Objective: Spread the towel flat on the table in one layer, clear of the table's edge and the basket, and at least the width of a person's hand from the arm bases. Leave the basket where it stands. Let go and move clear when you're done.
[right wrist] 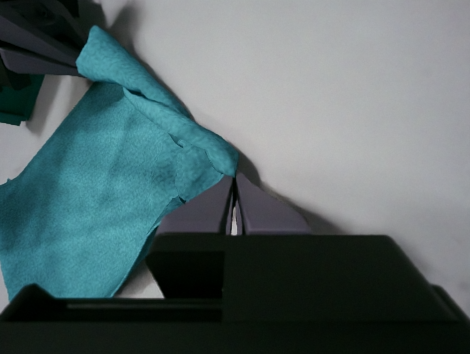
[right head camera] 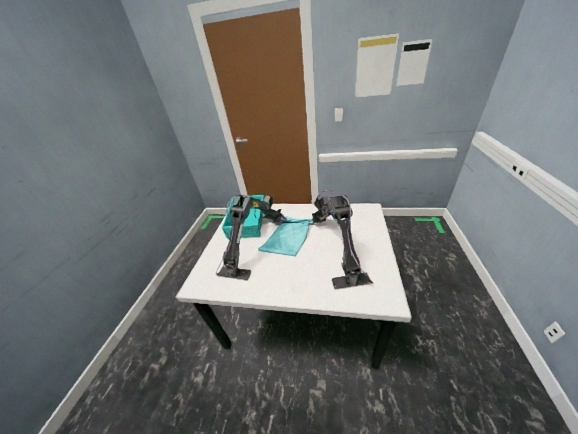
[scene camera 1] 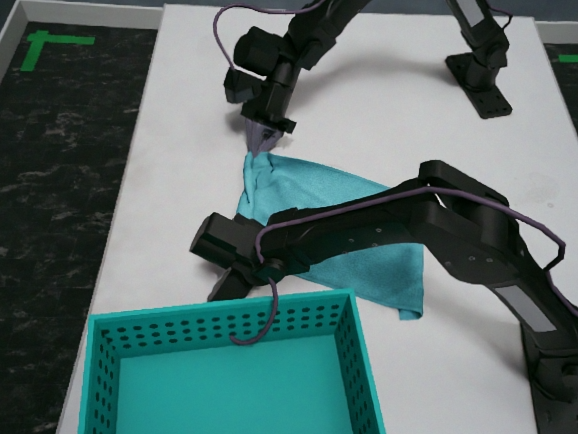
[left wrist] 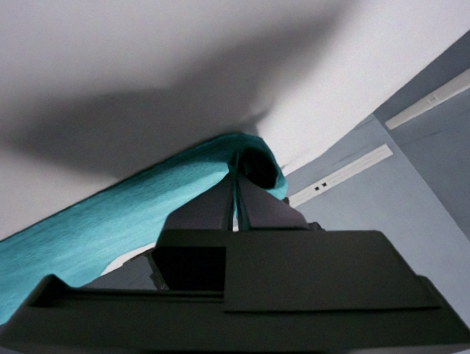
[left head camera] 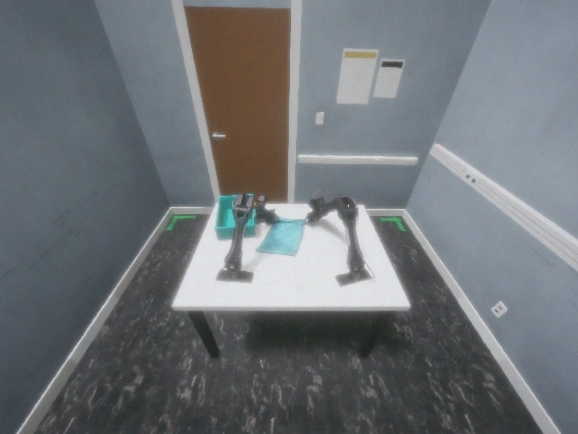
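The teal towel (left head camera: 285, 237) (right head camera: 288, 238) (scene camera 1: 320, 190) (left wrist: 100, 205) (right wrist: 110, 175) lies mostly spread on the table between the arms, its far edge raised and rolled over between the grippers. In scene camera 1 a near corner looks slightly folded, and the left arm hides the towel's middle. My left gripper (left wrist: 235, 176) (right head camera: 284, 219) is shut on one far corner, low above the table. My right gripper (right wrist: 234, 177) (scene camera 1: 256, 152) is shut on the other far corner. The teal basket (left head camera: 227, 231) (right head camera: 245, 233) (scene camera 1: 225, 300) stands at the left of the head views, close beside the towel.
The white table (left head camera: 300, 295) (right head camera: 310, 302) (scene camera 1: 170, 100) carries both arm bases. The left arm base (left head camera: 235, 276) (right head camera: 234, 273) and right arm base (left head camera: 355, 277) (right head camera: 352, 281) stand toward its near edge. The left arm reaches low across the towel beside the basket.
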